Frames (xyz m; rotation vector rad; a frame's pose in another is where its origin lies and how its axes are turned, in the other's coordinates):
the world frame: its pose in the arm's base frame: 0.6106 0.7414 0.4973 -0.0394 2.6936 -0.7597
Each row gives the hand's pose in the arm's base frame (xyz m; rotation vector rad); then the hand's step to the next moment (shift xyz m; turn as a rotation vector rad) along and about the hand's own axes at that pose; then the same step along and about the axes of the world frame.
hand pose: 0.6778 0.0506 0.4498 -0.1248 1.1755 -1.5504
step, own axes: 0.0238 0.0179 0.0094 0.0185 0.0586 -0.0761
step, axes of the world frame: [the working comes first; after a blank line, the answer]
step, axes of the arm's base frame: 0.0095 -0.0222 -0.0198 -0.0145 0.0383 -0.0888

-0.0001 -0.0082 0.0301 0.0372 0.0774 0.0469
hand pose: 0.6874 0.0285 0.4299 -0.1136 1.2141 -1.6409
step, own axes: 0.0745 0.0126 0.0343 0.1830 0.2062 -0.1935
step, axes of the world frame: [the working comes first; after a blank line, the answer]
step, axes of the arm's base frame: -0.0049 -0.0782 -0.0274 -0.0601 -0.0029 -0.3314

0.0224 -0.0533 0.0595 0.1616 0.1633 0.2463
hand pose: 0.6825 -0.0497 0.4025 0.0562 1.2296 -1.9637
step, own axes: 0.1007 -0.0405 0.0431 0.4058 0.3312 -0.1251
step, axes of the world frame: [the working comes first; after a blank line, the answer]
step, axes of the arm's base frame: -0.0791 -0.0854 0.0099 -0.1065 -0.2153 -0.4820

0.0814 -0.0833 0.0089 0.2779 0.0554 0.4580
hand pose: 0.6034 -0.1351 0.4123 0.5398 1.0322 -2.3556
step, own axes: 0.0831 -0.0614 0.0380 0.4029 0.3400 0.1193
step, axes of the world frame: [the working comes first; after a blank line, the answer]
step, axes of the arm's base frame: -0.1079 -0.0172 0.0136 -0.1361 -0.4053 -0.3308

0.0993 -0.0287 -0.0379 0.2802 -0.1866 0.4229
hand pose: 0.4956 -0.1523 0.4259 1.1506 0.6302 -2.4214
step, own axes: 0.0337 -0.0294 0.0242 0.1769 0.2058 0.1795
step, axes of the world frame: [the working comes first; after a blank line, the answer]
step, axes of the arm's base frame: -0.0501 0.0061 -0.0064 -0.1095 -0.2939 -0.0866

0.0485 0.0052 -0.0145 0.1650 -0.2145 0.1807
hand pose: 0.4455 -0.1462 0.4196 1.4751 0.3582 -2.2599
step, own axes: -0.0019 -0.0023 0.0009 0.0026 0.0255 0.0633
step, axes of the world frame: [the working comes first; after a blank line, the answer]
step, axes of the arm's base frame: -0.0011 0.0020 0.0021 -0.0399 -0.0502 0.0236

0.0002 0.0006 -0.0031 0.0360 -0.0576 -0.0068
